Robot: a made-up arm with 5 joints.
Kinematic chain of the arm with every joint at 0, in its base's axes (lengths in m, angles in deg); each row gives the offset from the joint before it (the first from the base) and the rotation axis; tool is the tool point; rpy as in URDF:
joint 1: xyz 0.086 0 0.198 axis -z
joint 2: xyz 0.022 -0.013 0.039 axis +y
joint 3: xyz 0.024 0 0.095 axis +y
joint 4: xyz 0.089 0 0.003 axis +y
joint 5: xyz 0.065 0.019 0 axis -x
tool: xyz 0 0 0 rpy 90 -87.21 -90
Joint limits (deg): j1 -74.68..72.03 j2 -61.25..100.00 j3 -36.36..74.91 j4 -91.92..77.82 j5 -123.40..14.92
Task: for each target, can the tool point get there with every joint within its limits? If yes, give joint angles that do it. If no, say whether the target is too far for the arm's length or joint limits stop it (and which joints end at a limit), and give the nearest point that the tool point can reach.
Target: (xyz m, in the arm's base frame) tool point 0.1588 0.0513 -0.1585
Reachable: no: too far | nearest point 0.1692 0.0587 0.0431 | short by 0.202 m
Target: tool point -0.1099 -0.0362 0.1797
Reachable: no: joint limits stop it (at a limit: joint 2, joint 3) | nearest point 0.0443 -0.0077 0.1841 | short by 0.157 m
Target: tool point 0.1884 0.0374 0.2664
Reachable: yes | joints -16.88 -32.53 37.91 58.30 0.97
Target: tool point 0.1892 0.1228 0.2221
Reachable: yes | joints -47.81 10.95 57.46 -48.71 -109.98
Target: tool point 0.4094 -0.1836 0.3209
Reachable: no: too far | nearest point 0.3099 -0.1271 0.2935 | short by 0.118 m
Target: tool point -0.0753 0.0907 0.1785
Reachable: no: joint limits stop it (at a limit: joint 2, joint 3) | nearest point 0.0491 0.0208 0.1836 | short by 0.143 m
